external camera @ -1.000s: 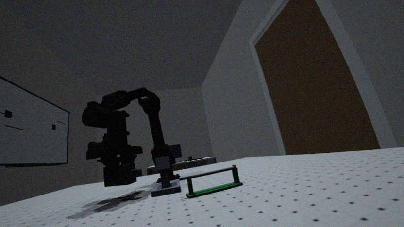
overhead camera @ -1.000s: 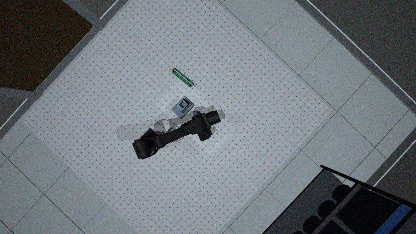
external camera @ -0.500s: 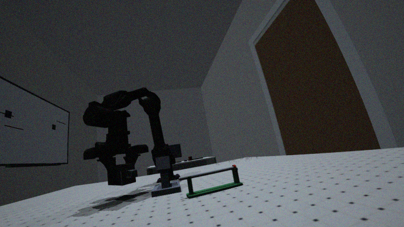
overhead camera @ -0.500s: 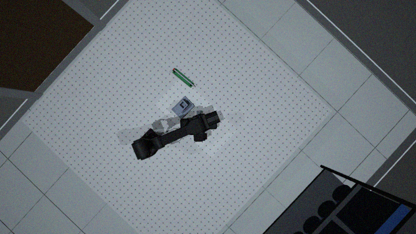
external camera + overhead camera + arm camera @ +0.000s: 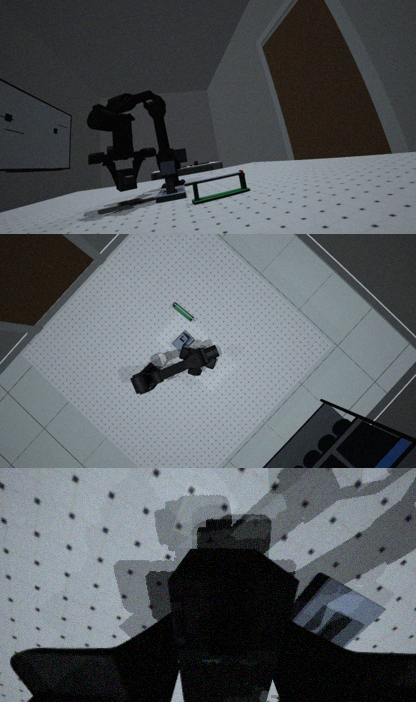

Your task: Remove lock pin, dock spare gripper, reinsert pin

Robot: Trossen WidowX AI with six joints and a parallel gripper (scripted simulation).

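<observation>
Now: gripper tip 10 mm short of the grey mount and 130 mm to the right of it. Also, from my gripper tip: spare gripper (10 mm ahead, 10 mm to the left, 20 mm above); green rack (120 mm ahead, 250 mm to the left, 30 mm below).
</observation>
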